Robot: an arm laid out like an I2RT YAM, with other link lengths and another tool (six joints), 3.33 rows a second.
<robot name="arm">
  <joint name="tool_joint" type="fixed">
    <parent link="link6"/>
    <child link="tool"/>
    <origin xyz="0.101 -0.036 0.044" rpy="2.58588 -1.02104 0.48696"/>
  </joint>
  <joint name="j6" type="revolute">
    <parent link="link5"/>
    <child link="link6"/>
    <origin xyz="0.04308 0 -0.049"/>
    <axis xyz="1 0 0"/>
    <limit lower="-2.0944" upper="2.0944"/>
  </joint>
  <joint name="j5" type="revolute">
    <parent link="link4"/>
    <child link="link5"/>
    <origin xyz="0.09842 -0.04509 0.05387"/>
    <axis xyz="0 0 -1"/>
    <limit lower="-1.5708" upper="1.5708"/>
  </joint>
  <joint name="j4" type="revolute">
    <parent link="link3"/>
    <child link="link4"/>
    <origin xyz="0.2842 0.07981 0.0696"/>
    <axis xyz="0 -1 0"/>
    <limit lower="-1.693" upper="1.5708"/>
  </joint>
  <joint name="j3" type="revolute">
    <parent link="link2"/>
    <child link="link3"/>
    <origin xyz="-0.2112 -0.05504 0"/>
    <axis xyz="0 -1 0"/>
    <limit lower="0" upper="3.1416"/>
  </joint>
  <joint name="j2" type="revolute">
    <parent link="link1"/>
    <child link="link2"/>
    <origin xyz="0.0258 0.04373 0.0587"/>
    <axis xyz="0 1 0"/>
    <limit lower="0" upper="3.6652"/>
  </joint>
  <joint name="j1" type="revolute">
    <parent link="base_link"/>
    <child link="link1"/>
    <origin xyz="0 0 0.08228"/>
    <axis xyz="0 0 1"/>
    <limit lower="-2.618" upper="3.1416"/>
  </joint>
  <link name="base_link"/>
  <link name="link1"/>
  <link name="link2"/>
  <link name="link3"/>
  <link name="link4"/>
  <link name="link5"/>
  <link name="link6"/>
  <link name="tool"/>
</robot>
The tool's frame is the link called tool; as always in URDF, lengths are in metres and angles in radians.
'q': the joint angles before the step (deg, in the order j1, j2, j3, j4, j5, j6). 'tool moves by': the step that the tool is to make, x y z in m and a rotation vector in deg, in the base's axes. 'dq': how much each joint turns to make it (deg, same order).
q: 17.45, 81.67, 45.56, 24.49, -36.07, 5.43
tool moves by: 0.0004, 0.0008, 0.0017, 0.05, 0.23, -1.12
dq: 0.56, -0.29, 0.15, -0.32, 1.62, 0.55
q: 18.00, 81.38, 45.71, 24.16, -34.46, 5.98
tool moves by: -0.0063, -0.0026, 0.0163, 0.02, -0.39, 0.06
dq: -0.11, -3.62, -0.01, -3.33, -0.15, -0.16
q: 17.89, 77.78, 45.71, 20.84, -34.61, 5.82
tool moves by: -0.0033, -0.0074, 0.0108, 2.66, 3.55, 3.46
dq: -2.30, -2.30, 1.23, -4.36, -6.36, 2.95
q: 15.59, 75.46, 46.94, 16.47, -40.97, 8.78
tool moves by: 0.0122, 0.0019, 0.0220, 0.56, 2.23, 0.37
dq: -0.35, 1.97, 7.17, -6.36, -0.95, 1.26
